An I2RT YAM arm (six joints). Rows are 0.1 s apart.
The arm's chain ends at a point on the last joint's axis. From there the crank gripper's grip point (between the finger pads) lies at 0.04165 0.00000 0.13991 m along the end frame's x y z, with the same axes.
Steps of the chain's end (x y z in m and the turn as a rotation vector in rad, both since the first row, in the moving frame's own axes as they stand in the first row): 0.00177 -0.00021 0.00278 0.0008 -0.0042 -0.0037; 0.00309 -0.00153 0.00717 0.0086 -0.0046 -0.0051; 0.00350 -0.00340 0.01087 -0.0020 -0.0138 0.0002; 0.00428 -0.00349 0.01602 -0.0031 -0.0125 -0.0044; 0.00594 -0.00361 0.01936 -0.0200 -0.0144 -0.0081; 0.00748 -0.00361 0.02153 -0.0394 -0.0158 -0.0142; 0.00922 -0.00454 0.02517 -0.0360 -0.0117 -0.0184; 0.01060 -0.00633 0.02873 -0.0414 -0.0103 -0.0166; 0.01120 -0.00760 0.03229 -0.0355 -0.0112 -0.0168
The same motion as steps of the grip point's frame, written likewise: 0.00118 -0.00048 0.00295 0.0008 -0.0042 -0.0037; 0.00244 -0.00294 0.00735 0.0086 -0.0046 -0.0051; 0.00157 -0.00311 0.01143 -0.0020 -0.0138 0.0002; 0.00253 -0.00323 0.01653 -0.0031 -0.0125 -0.0044; 0.00393 -0.00114 0.01992 -0.0200 -0.0144 -0.0081; 0.00530 0.00134 0.02207 -0.0394 -0.0158 -0.0142; 0.00762 -0.00025 0.02557 -0.0360 -0.0117 -0.0184; 0.00920 -0.00121 0.02905 -0.0414 -0.0103 -0.0166; 0.00967 -0.00331 0.03267 -0.0355 -0.0112 -0.0168
